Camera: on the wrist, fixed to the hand. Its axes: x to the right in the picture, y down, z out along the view.
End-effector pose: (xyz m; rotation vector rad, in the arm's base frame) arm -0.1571 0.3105 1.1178 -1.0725 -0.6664 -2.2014
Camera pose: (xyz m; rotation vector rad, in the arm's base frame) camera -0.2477 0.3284 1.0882 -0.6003 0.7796 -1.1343
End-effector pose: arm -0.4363 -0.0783 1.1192 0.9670 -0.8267 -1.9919
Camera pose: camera -0.4279 -0.0621 1.0240 0.3455 -0.4112 -0.4746
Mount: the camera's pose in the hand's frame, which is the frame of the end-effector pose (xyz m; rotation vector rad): 0.0157 -0.0806 -0.0515 -0.4711 0.6112 1.4984
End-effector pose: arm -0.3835 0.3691 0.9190 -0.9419 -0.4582 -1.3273
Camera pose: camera -0.4677 0.3218 0.9269 -0.8397 0.9523 -0.2269
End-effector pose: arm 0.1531 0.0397 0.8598 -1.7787 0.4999 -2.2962
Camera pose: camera 0.1036 0.1161 0.8930 -0.2470 1.7616 -1.4592
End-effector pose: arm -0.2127 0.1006 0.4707 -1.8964 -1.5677 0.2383
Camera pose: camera -0.2466 0.1016 0.5615 -2.7653 0.4326 -0.1207
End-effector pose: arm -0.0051 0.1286 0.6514 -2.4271 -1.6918 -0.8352
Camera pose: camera -0.0928 0.1555 0.6827 -2.3186 0.6290 -1.3701
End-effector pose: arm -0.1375 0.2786 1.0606 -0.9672 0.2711 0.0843
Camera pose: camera -0.1168 0.1898 1.0934 -1.0402 1.5575 1.2750
